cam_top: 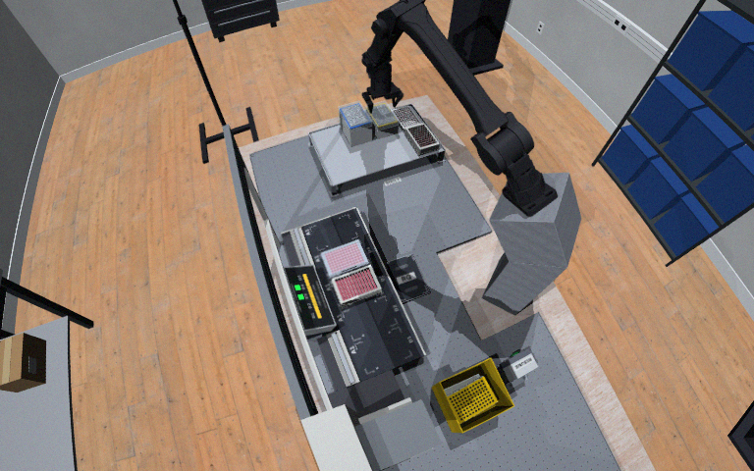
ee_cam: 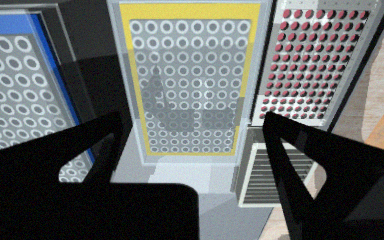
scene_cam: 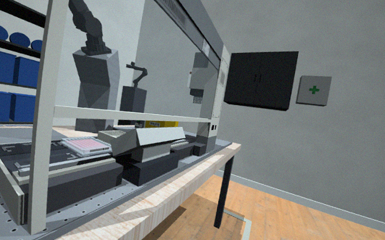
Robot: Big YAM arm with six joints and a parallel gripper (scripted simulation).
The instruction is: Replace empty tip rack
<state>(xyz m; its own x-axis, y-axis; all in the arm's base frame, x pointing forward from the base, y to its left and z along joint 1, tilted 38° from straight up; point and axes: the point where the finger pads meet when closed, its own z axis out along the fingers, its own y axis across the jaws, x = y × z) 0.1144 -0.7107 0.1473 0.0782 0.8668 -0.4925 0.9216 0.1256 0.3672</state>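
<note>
The clear tip-rack cover is 30 mm below my hand. Round my hand: shelf unit 100 mm below, 60 mm to the left, 60 mm ahead; shelf label 220 mm to the left, 150 mm below, 80 mm ahead; pink plate 450 mm to the left, 370 mm ahead, 100 mm below.
</note>
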